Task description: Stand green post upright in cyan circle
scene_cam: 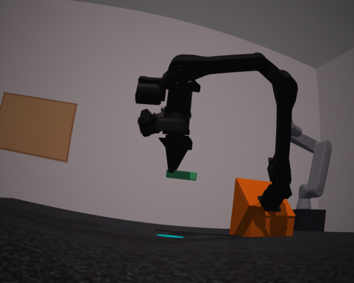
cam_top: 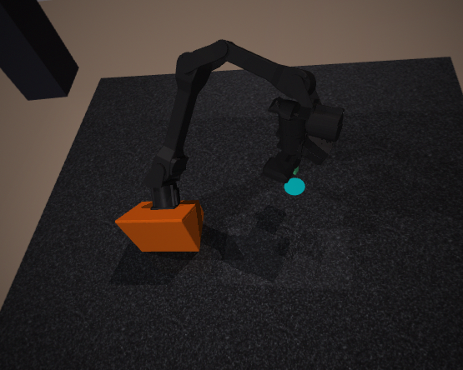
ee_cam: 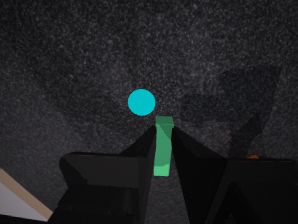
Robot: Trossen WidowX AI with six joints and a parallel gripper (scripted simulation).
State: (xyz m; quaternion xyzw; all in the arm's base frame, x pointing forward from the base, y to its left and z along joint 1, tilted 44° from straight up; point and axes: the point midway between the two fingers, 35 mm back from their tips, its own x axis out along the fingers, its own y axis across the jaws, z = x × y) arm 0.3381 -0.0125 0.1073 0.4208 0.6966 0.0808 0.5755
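Now: gripper tip 140 mm above the cyan circle and 40 mm to the right of it. Round my gripper tip: green post (20 mm behind, 10 mm to the left).
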